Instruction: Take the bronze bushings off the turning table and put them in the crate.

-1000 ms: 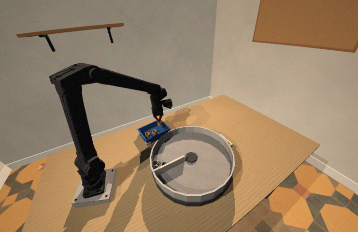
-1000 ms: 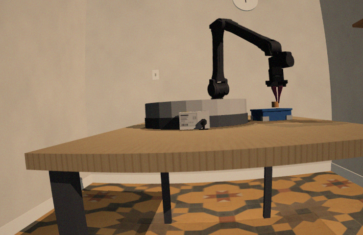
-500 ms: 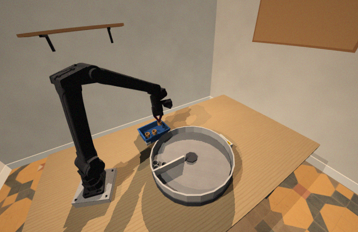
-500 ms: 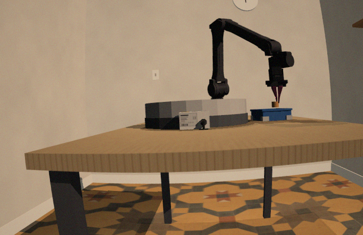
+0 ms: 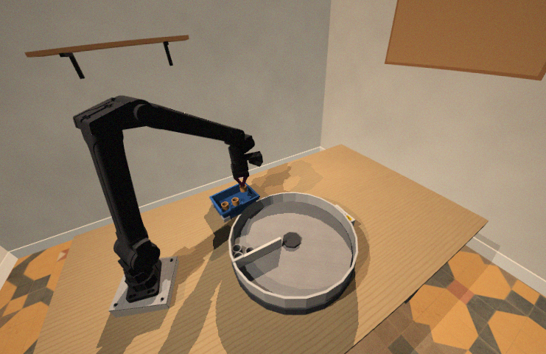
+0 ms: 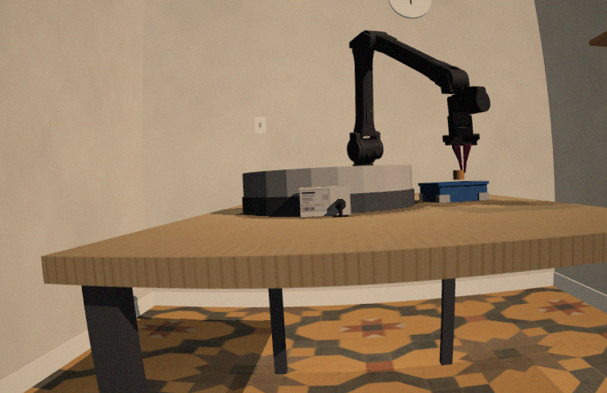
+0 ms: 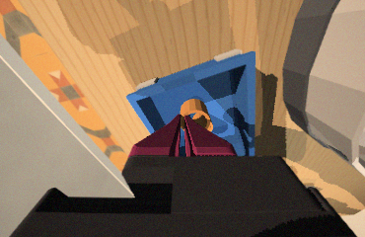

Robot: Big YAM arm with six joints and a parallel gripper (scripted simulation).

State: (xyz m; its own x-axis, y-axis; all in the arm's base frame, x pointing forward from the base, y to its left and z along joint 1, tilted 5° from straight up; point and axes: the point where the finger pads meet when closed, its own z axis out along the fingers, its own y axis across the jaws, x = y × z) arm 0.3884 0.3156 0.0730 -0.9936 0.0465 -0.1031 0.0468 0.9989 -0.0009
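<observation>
Now: the blue crate 6 cm below my hand, 5 cm behind it and 3 cm to the right of it. Also, from my hand: grey turning table 35 cm to the right, 9 cm ahead, 3 cm below.
</observation>
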